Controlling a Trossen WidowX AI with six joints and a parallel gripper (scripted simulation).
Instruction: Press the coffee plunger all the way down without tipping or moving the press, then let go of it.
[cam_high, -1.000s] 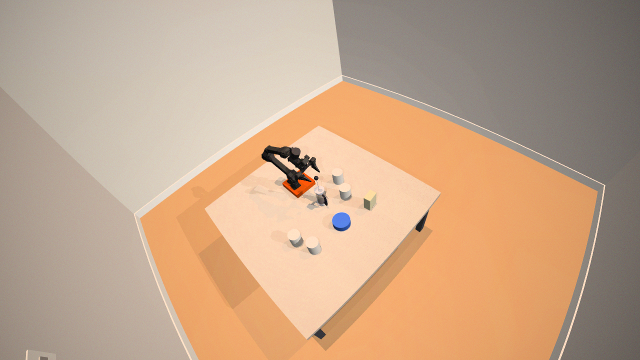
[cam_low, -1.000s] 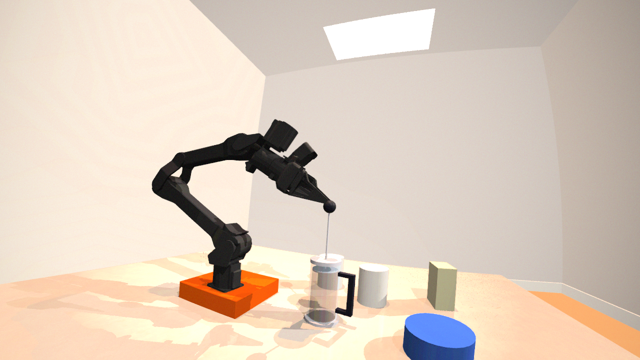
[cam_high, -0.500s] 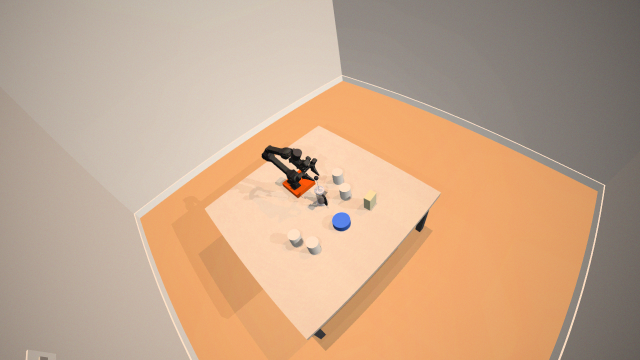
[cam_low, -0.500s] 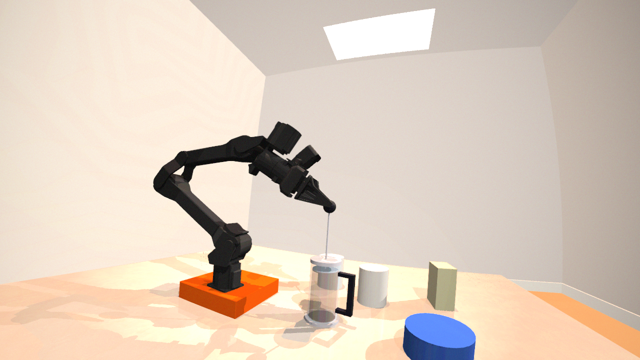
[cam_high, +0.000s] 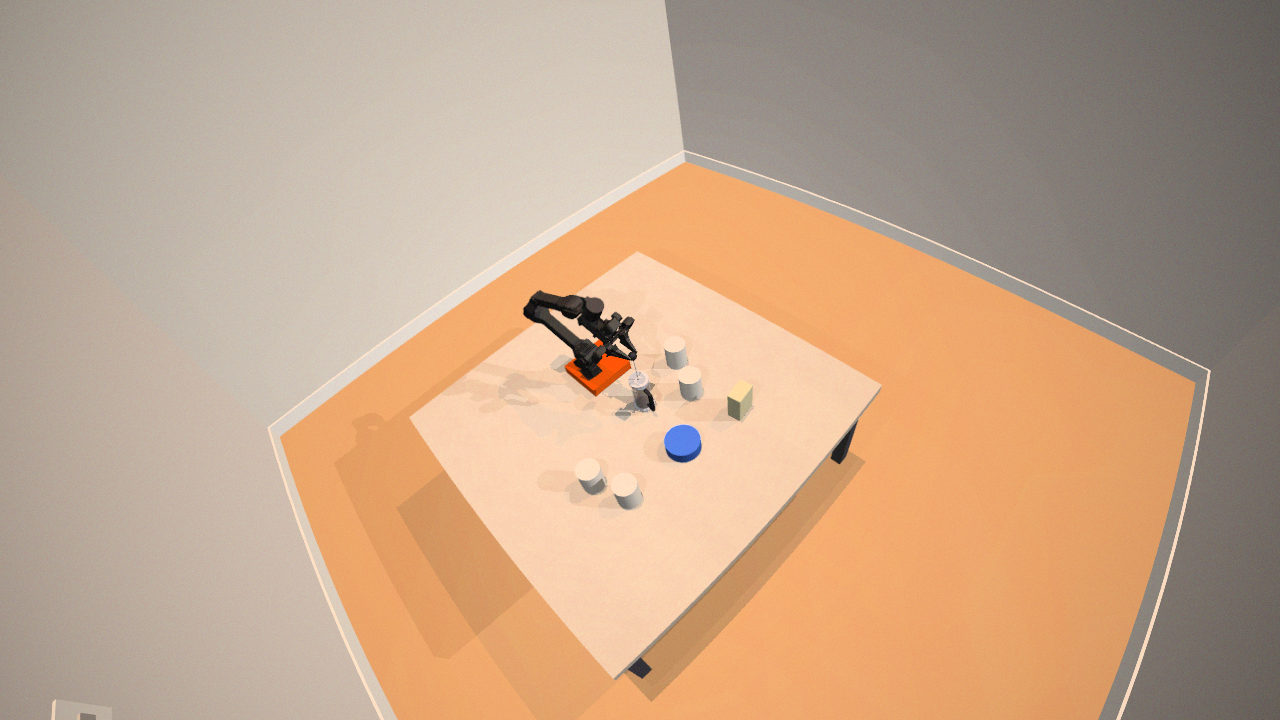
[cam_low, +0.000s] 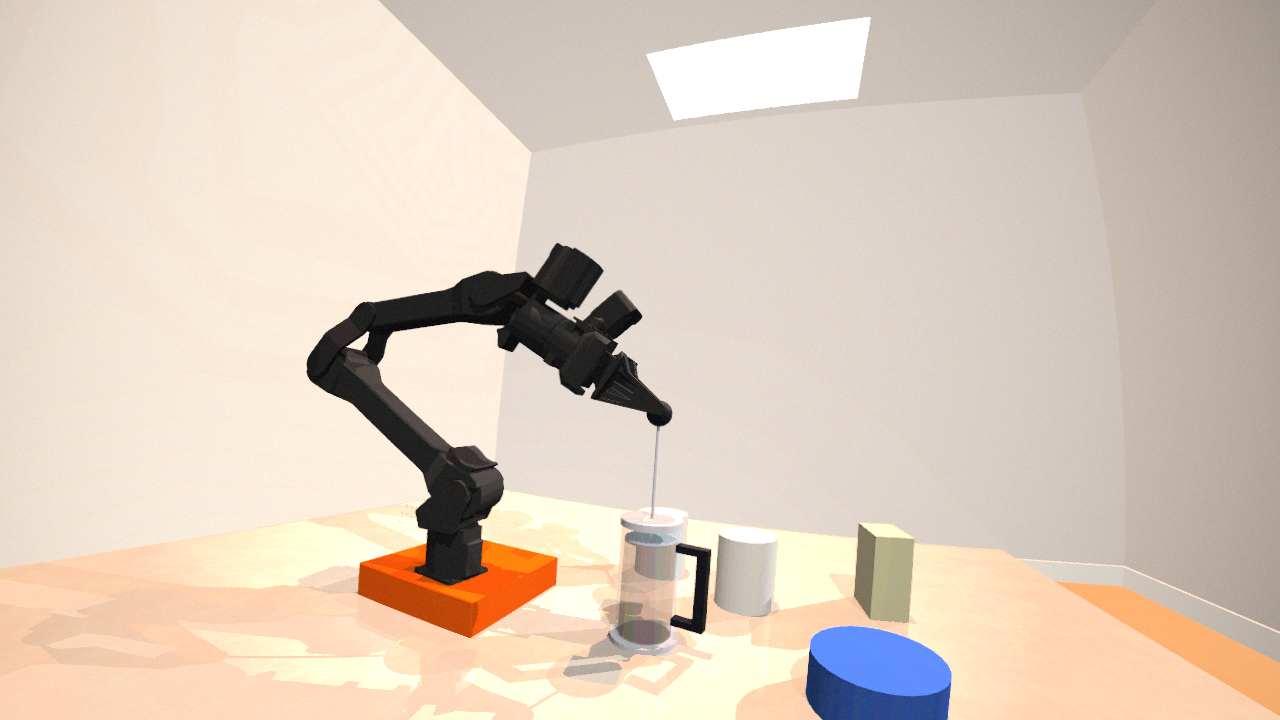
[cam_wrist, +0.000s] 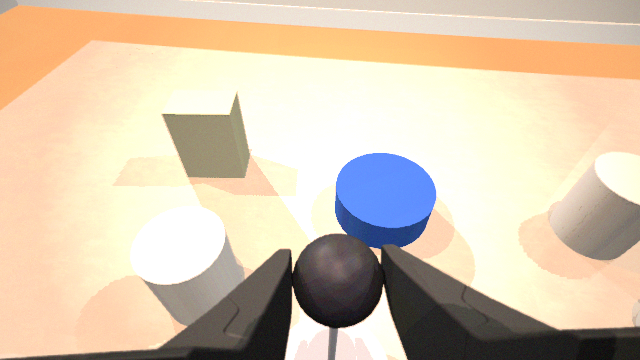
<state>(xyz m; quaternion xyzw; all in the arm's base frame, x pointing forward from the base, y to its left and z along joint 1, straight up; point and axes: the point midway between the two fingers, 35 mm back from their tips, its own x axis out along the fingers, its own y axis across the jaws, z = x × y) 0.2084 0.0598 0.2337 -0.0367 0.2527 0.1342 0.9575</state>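
Right now the coffee press is 1 cm ahead of my gripper tip and 13 cm below it. Also, from my gripper tip: blue disc 23 cm ahead, 2 cm to the right, 23 cm below.
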